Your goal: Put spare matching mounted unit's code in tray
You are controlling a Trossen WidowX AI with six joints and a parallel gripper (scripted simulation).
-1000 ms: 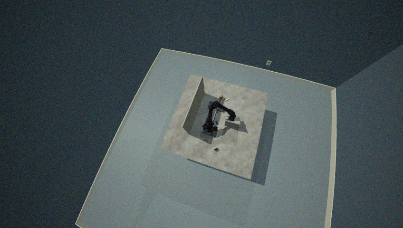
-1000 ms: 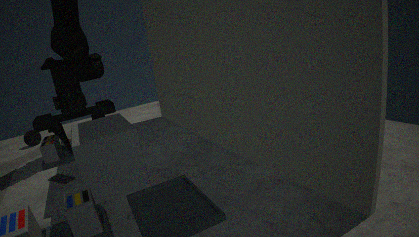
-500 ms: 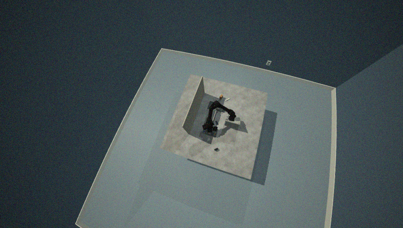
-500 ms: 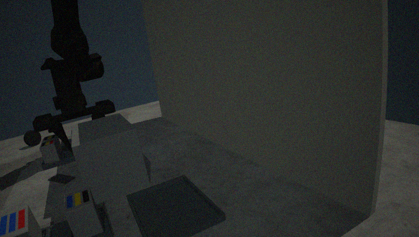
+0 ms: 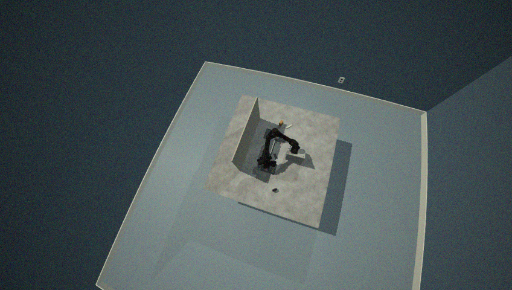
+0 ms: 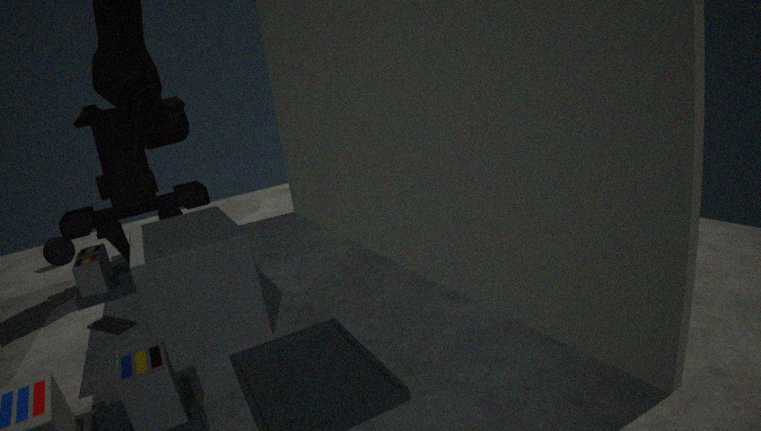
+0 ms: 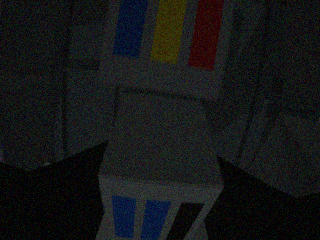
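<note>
Right now the grey spare block is 3 cm above my gripper tip. From my gripper tip the other things lie so: dark flat tray (36 cm to the right, 3 cm ahead, 1 cm below); upright wall (24 cm ahead, 22 cm to the right, 21 cm above).
</note>
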